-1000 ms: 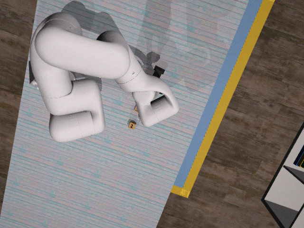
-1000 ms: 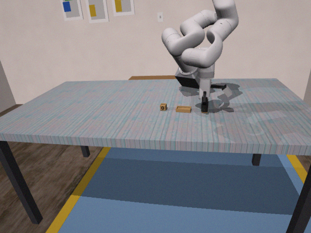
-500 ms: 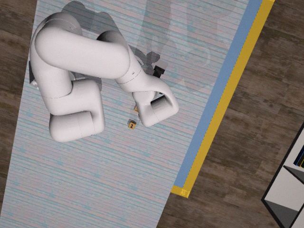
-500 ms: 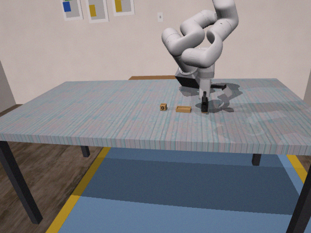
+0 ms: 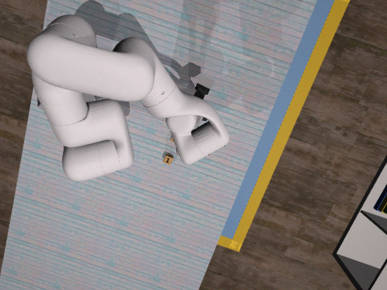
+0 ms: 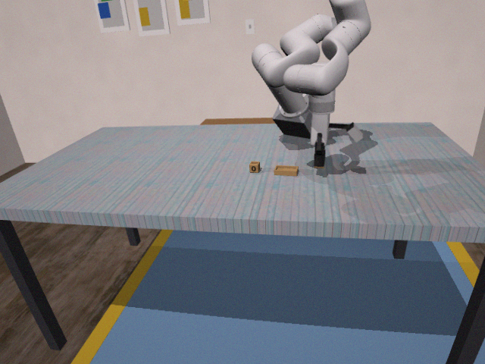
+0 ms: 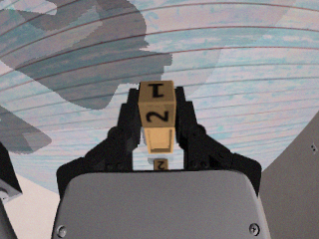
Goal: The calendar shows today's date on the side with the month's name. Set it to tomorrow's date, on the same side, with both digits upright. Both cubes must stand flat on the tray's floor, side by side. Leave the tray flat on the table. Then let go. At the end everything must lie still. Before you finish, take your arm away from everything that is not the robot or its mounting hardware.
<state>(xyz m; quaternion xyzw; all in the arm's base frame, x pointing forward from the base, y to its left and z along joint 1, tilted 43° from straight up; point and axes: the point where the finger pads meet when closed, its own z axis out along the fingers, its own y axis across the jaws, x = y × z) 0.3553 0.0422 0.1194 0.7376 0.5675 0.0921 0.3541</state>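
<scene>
Right now my hand is 4 cm past the wooden calendar tray, 10 cm to the left of it and 5 cm above it. Also, from my hand: wooden digit cube 9 cm behind, 20 cm to the right, 4 cm below.
</scene>
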